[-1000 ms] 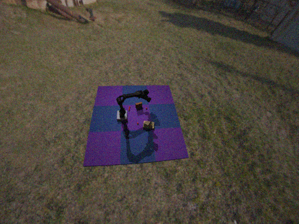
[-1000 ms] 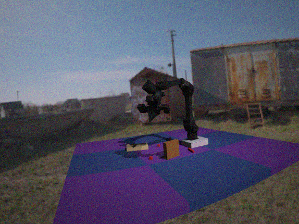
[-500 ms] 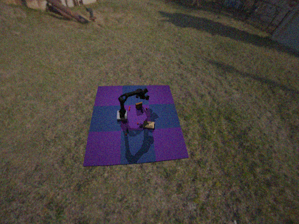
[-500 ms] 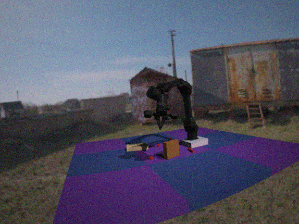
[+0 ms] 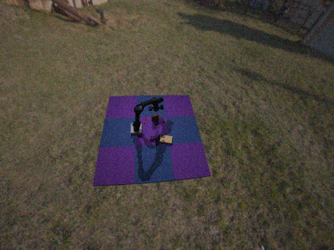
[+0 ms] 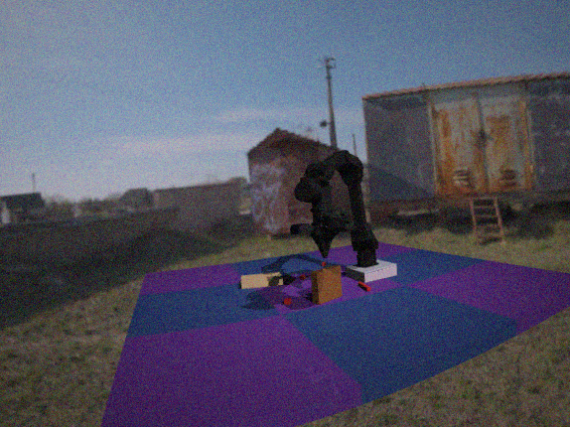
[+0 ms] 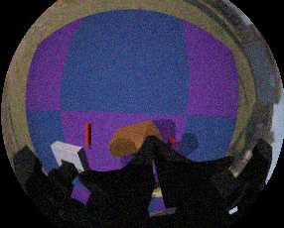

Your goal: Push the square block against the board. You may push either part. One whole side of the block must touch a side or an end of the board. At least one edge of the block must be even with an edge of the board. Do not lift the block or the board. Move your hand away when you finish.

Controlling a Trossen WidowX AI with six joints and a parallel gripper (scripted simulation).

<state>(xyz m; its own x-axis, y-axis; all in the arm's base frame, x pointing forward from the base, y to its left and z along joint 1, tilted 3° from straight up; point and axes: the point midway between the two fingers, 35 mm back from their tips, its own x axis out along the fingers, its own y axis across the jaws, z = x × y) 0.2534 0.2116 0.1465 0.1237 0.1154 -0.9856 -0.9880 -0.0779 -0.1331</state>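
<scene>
Right now the square block is 9 cm below my gripper tip, 4 cm to the right of it and 1 cm behind it. The rest, counted from my gripper tip: board 36 cm to the right, 13 cm below, 12 cm ahead.
</scene>
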